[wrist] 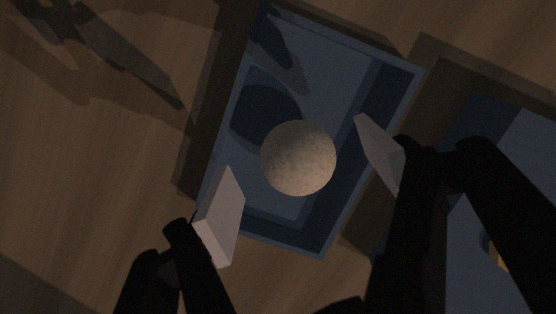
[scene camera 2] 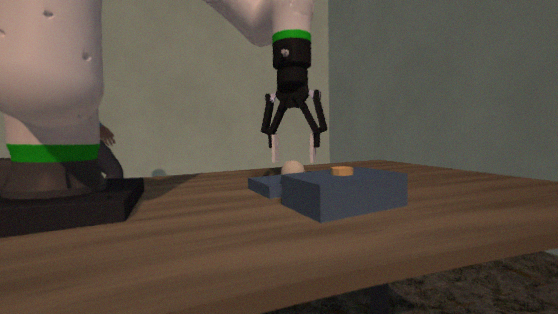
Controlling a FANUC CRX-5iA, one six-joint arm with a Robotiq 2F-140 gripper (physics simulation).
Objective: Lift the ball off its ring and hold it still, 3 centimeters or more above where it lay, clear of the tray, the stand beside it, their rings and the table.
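Pixels of known places: gripper, fingertip midpoint: (wrist: 296,159) (scene camera 2: 294,162); arm's base at its link origin: (scene camera 2: 59,190).
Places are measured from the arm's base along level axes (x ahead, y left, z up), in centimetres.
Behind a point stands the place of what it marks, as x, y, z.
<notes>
The pale, mottled ball (scene camera 2: 292,168) {46.7, 5.2, 1.2} (wrist: 298,158) {48.0, 8.6, 2.7} rests in the shallow blue tray (scene camera 2: 260,186) {38.8, 3.1, -2.3} (wrist: 325,55) {54.3, 10.7, -3.9}. Its ring is hidden beneath it. My gripper (scene camera 2: 294,159) {47.7, 8.5, 2.4} (wrist: 296,159) {47.7, 8.5, 2.4} points straight down and is open, with nothing between its fingers. In the scene view, its pale fingertips stand left and right of the ball, about level with its top. In the wrist view, the pads show on either side of the ball, with gaps between them and it.
The higher blue stand (scene camera 2: 360,195) {54.0, -16.7, -0.9} (wrist: 475,265) {50.0, -9.5, 1.8} is beside the tray and hides part of it in the scene view. An orange ring (scene camera 2: 342,171) {52.8, -12.0, 2.6} (wrist: 495,254) {51.8, -8.8, 2.6} lies on the stand, mostly hidden in the wrist view. The robot's dark base (scene camera 2: 60,215) {6.8, -12.1, -1.9} is at the table's left.
</notes>
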